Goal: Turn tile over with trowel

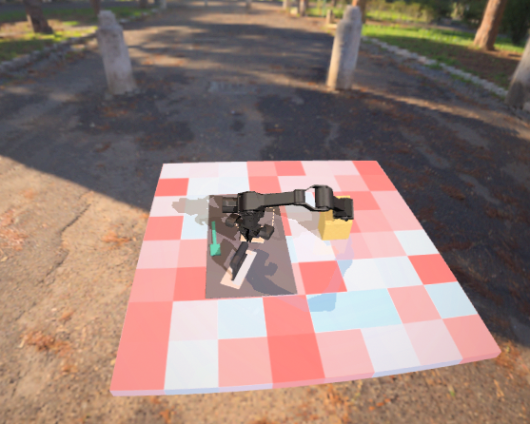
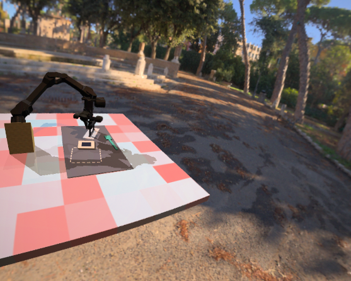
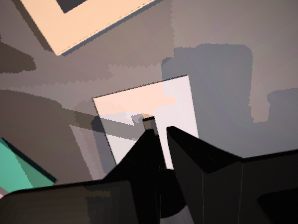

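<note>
My gripper tip is 40 mm short of the small trowel, 100 mm to the right of it and 30 mm above it. From my gripper tip the other things lie so: grey mat 10 mm ahead, 100 mm to the right, 80 mm below; then green trowel-shaped tool 150 mm ahead, 60 mm to the right, 60 mm below; then tan tile 20 mm behind, 110 mm to the right, 60 mm below.
</note>
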